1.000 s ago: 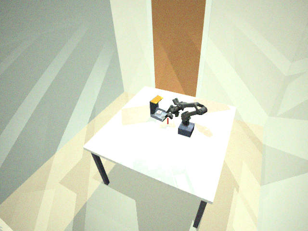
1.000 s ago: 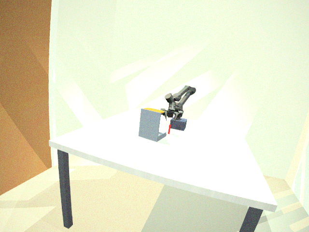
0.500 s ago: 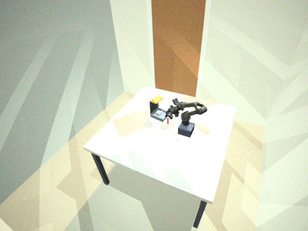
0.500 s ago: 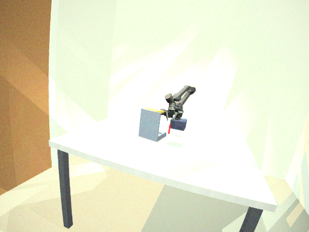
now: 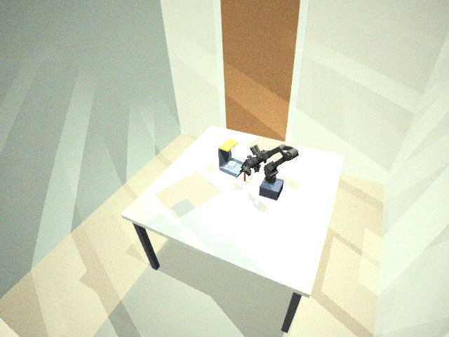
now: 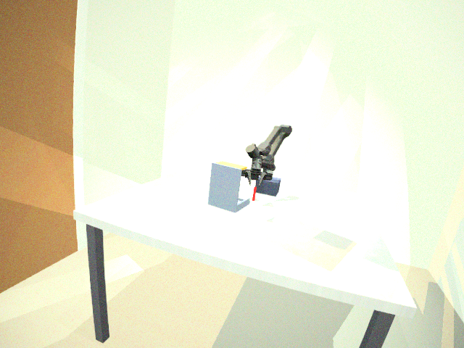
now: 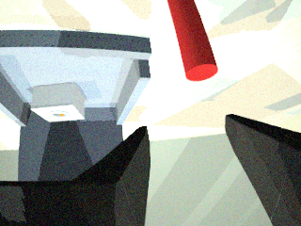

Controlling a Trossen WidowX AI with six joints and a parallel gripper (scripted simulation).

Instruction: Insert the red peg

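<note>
My gripper tip is 60 mm above the red peg, 30 mm past it and 10 mm to the left of it. The rest, counted from my gripper tip: box wall 200 mm ahead, 90 mm to the right, 20 mm above; then yellow roof 150 mm ahead, 120 mm above, 90 mm to the right.
</note>
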